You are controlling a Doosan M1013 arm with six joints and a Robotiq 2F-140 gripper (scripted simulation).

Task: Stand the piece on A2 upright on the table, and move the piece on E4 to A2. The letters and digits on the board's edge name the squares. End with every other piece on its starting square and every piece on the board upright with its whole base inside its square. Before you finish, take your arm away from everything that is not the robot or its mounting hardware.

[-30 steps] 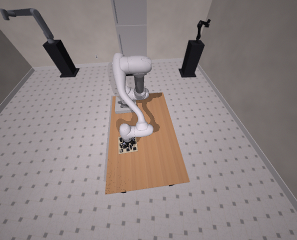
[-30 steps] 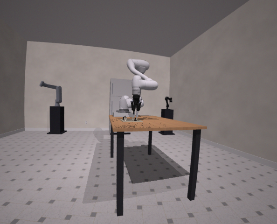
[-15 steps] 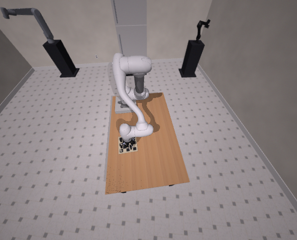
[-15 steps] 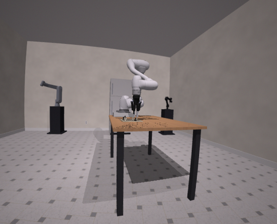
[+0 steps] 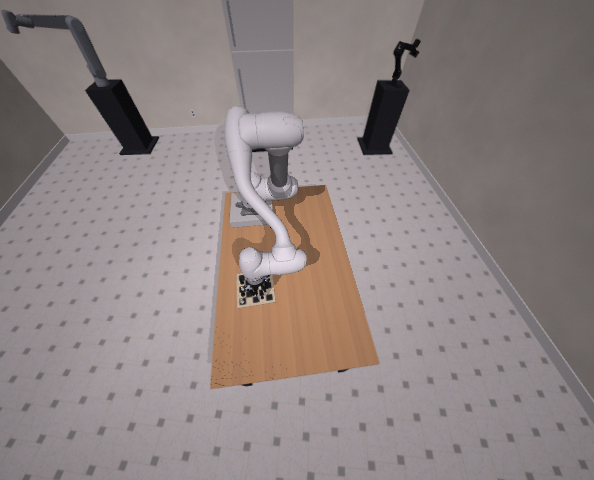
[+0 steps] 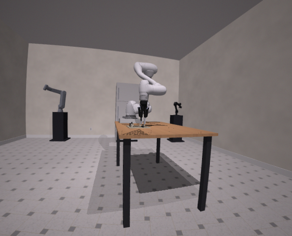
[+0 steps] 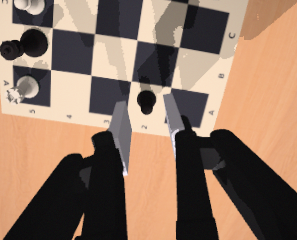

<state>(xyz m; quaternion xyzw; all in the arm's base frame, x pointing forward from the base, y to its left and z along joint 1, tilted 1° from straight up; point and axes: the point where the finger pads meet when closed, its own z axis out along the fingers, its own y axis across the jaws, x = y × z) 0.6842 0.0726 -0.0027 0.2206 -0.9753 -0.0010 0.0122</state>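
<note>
The black pawn lies 5 cm below my hand. Round my hand: small chessboard: 7 cm below, 7 cm behind, 4 cm to the right.
</note>
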